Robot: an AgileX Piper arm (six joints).
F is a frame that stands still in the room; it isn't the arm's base.
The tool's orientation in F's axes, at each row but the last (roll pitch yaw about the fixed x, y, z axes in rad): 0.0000, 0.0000, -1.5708; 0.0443, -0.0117, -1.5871; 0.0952, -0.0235, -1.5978; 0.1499, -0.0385, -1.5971; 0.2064, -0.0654, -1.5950; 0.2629, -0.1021, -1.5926; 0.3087, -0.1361, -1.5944
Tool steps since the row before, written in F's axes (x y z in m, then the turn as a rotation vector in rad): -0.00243, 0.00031, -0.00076, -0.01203, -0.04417, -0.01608; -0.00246, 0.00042, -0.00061, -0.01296, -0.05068, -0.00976; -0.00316, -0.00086, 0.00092, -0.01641, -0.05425, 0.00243; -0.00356, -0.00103, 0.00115, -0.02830, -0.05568, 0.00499; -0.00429, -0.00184, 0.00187, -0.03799, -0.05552, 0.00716; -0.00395, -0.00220, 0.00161, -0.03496, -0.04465, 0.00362; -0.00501, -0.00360, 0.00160, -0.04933, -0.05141, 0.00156
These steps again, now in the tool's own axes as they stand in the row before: -0.00031, -0.00243, -0.00076, 0.04417, -0.01203, -0.01608; -0.00039, -0.00249, -0.00050, 0.05077, -0.01258, -0.00981; 0.00097, -0.00304, 0.00119, 0.05472, -0.01476, 0.00256; 0.00117, -0.00333, 0.00162, 0.05656, -0.02610, 0.00679; 0.00206, -0.00380, 0.00257, 0.05677, -0.03515, 0.01089; 0.00244, -0.00341, 0.00234, 0.04553, -0.03308, 0.00784; 0.00390, -0.00436, 0.00253, 0.05229, -0.04753, 0.00929
